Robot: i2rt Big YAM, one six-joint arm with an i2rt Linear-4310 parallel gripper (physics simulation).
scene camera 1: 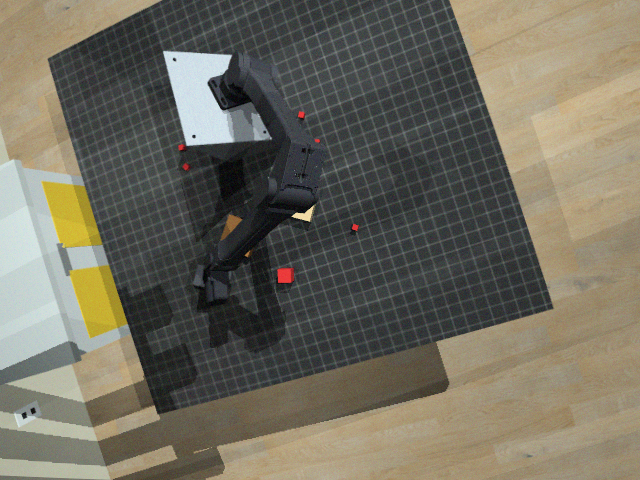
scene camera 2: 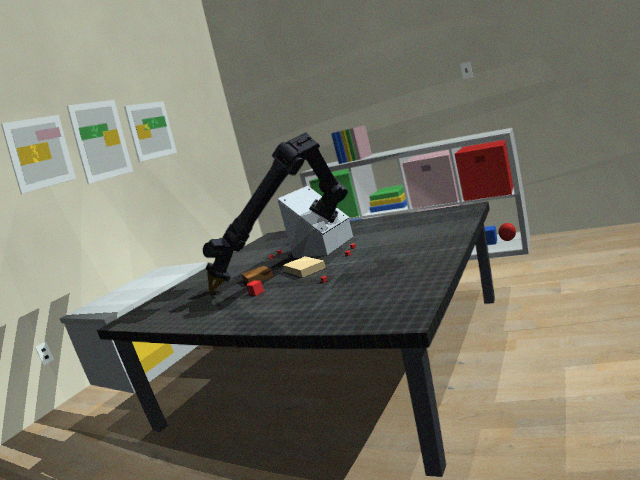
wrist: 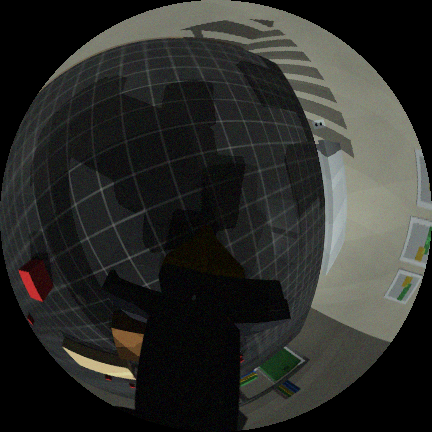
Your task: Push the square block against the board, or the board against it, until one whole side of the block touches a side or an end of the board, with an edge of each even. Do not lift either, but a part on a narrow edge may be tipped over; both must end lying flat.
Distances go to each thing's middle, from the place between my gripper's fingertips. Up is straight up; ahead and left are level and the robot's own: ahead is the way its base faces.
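Scene:
Starting with the pale tan board (wrist: 111,364), I find it 36 cm to the left of my hand, 14 cm behind it and 1 cm above it. As for the brown square block (wrist: 127,332), my hand is 11 cm past that block, 17 cm to the right of it and 1 cm below it.

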